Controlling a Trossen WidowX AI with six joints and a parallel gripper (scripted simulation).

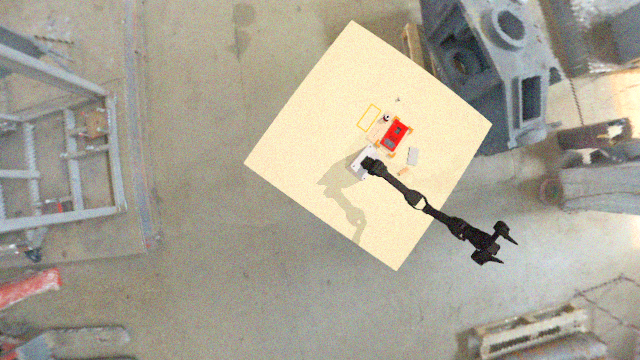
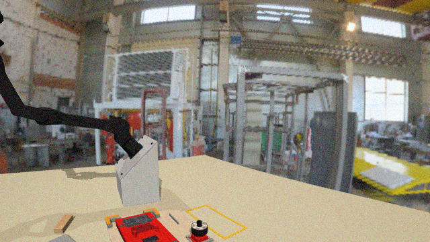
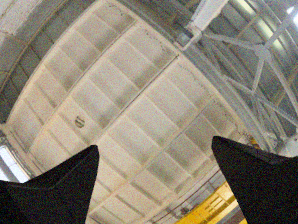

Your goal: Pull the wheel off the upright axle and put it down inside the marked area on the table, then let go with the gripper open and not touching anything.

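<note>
Now: the black axle 680 mm below my gripper tip, 630 mm to the left of it and 340 mm ahead of it. The rest, counted from my gripper tip: wheel 680 mm below, 630 mm to the left, 340 mm ahead; then wooden block 710 mm below, 300 mm to the left, 160 mm ahead.
</note>
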